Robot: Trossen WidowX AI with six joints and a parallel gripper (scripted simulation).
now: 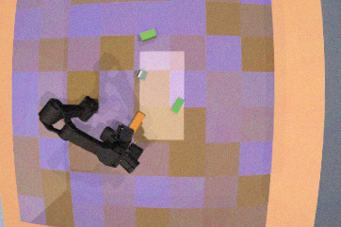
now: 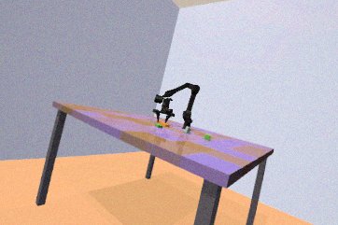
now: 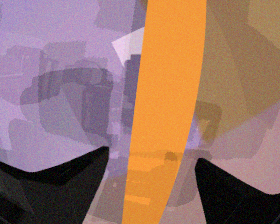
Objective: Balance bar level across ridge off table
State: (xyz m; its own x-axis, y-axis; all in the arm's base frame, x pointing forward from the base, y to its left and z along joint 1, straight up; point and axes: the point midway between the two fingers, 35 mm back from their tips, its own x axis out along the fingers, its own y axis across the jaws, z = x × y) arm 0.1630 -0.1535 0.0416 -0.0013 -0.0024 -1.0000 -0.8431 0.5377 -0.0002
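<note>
Now: the orange bar 2 cm ahead of my gripper tip and 2 cm to the left of it.
</note>
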